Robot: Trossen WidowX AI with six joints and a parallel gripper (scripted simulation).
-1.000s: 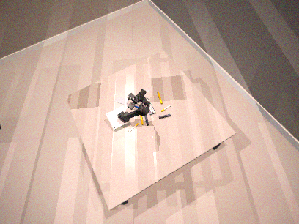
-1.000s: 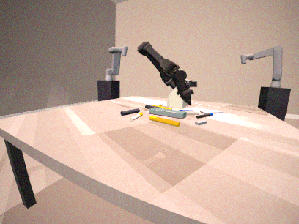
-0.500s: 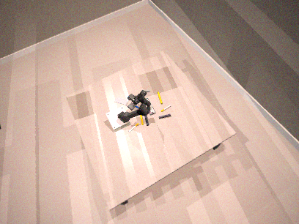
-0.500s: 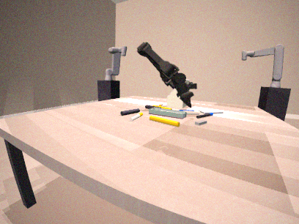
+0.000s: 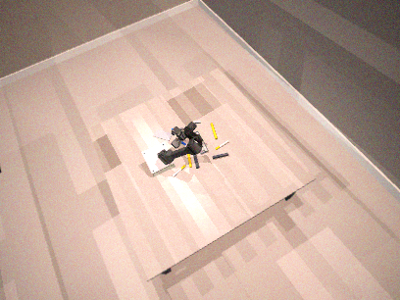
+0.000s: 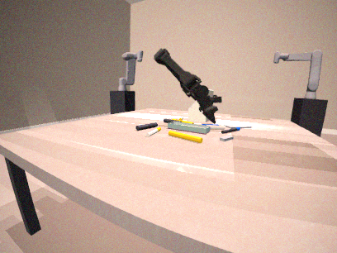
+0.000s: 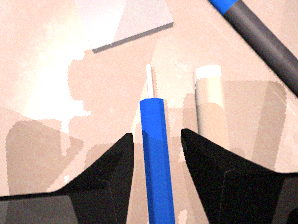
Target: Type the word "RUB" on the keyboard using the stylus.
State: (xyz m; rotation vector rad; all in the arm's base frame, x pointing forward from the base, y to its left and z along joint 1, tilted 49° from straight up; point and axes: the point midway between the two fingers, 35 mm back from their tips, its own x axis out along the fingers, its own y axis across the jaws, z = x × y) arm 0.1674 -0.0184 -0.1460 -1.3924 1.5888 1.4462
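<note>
Now: gripper tip 10 mm past the blue stylus, 10 mm to the right of it and 20 mm above it. From my gripper tip the other things lie so: blue-tipped pen (40 mm ahead, 100 mm to the left, 20 mm below); then grey block (210 mm ahead, 70 mm to the left, 20 mm below).
</note>
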